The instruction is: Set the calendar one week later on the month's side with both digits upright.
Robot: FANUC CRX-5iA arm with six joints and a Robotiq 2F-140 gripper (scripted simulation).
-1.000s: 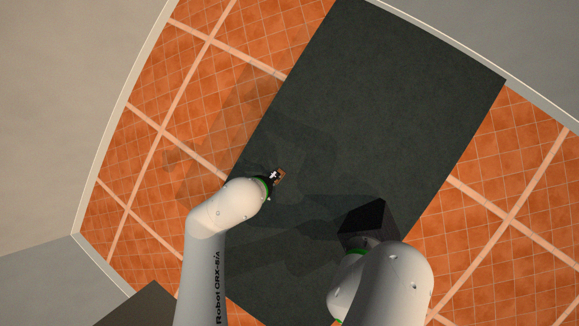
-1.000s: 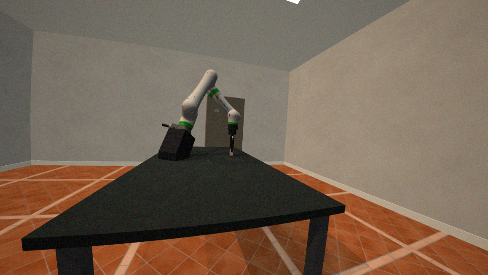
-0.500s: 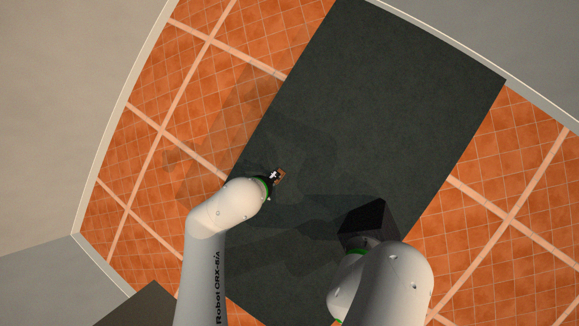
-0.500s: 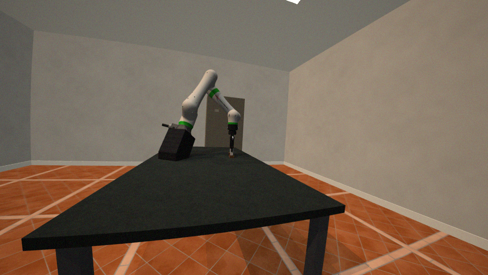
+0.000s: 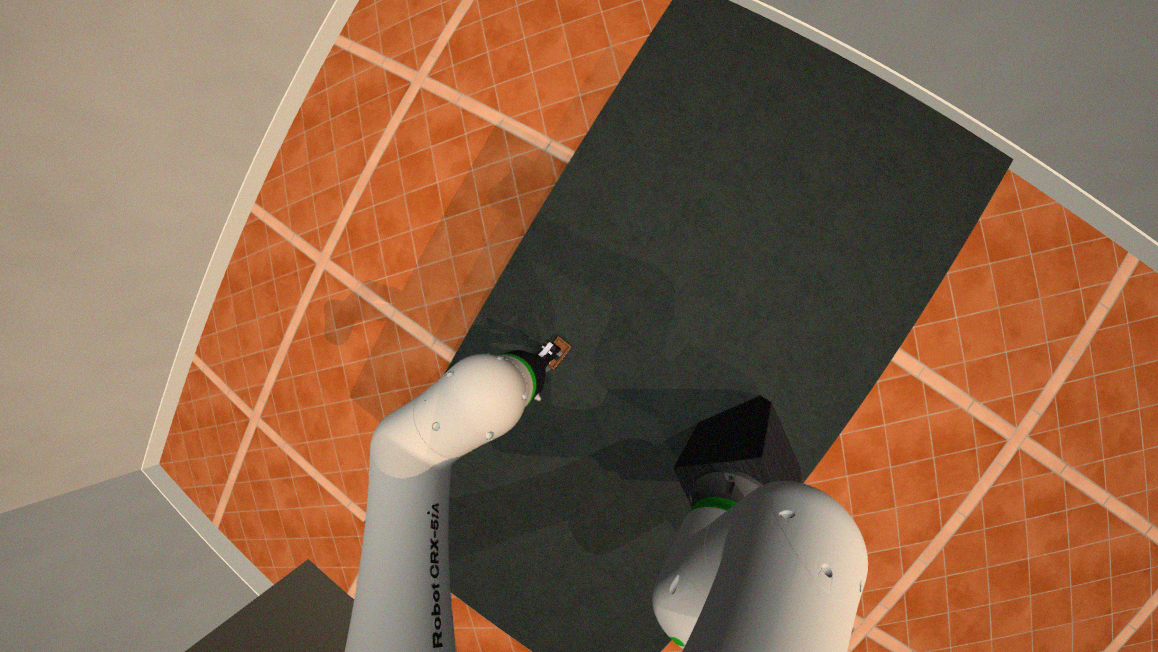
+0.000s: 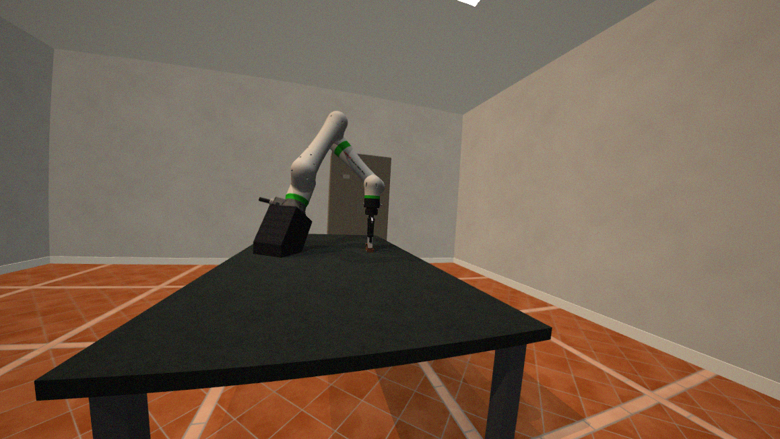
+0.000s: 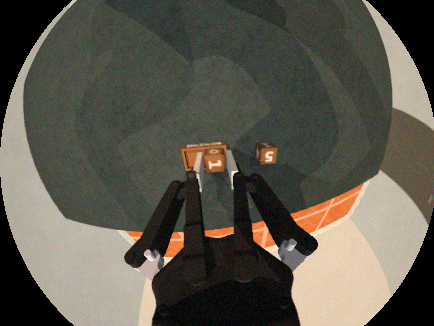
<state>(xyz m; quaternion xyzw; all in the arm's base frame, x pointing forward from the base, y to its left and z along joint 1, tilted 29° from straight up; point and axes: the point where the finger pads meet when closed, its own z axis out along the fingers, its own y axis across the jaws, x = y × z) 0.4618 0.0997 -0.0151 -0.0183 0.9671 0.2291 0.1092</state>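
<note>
My gripper is now 40 mm above the brown tray and 20 mm to the left of it. Also, from my hand: brown cube (90 mm to the left, 40 mm below, 10 mm behind).
</note>
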